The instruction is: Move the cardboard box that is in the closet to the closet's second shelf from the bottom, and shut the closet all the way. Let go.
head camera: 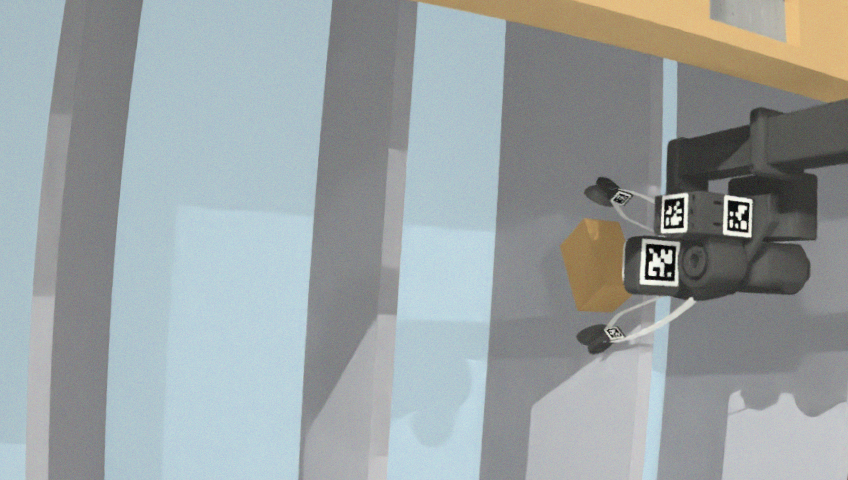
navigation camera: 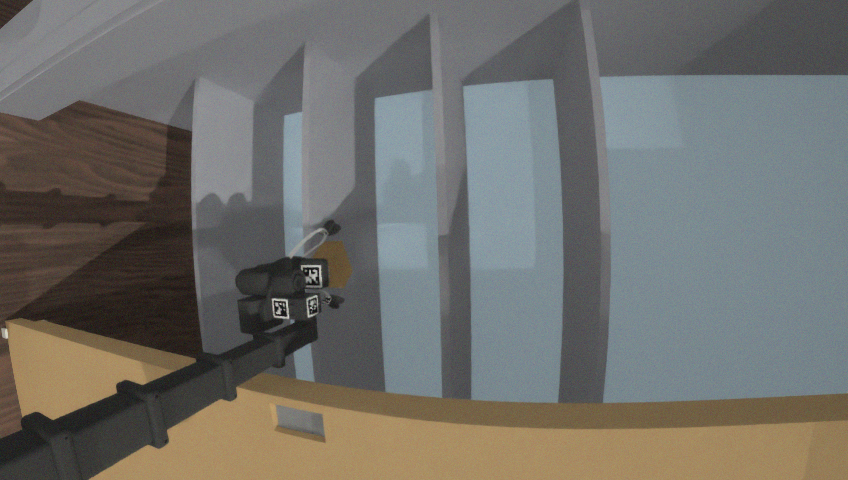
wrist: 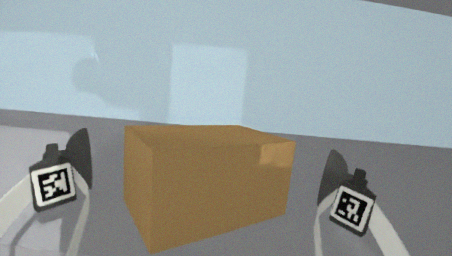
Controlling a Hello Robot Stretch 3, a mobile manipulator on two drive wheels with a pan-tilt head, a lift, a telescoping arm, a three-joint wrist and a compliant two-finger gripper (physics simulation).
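Frame: origin at the robot's base, x back, y right, z up, level; millimetres.
Seen in the pictures: gripper, fingertip midpoint: [head camera: 588,265] [navigation camera: 338,263] [wrist: 209,160].
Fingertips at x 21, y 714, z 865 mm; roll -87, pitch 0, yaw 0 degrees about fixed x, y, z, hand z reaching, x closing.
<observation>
Offsets run from my fingertips to a thing's top centre. "spot": to the spot under its first point. Level surfaces: height alone.
The brown cardboard box {dx -1, dy -20, dz +24 mm} [head camera: 595,285] [navigation camera: 340,261] [wrist: 215,195] rests on the closet's second shelf from the bottom [head camera: 565,130] [navigation camera: 330,130] [wrist: 30,145]. My gripper [head camera: 598,264] [navigation camera: 335,264] [wrist: 209,160] is open around the box. In the wrist view a gap shows between each fingertip and the box's sides. The closet stands open. Its tan door panel [head camera: 815,41] [navigation camera: 505,446], with a recessed grey handle {spot: dx +152, dy -377, dz +135 mm} [head camera: 749,17] [navigation camera: 300,421], is beside the opening.
The bottom shelf {dz -407 mm} [navigation camera: 223,142] lies below the box's shelf, and a higher shelf edge [head camera: 380,237] [navigation camera: 440,178] is above. My arm [head camera: 803,139] [navigation camera: 142,410] reaches in past the tan panel. Dark wooden floor {dz -865 mm} [navigation camera: 71,160] shows outside the closet.
</observation>
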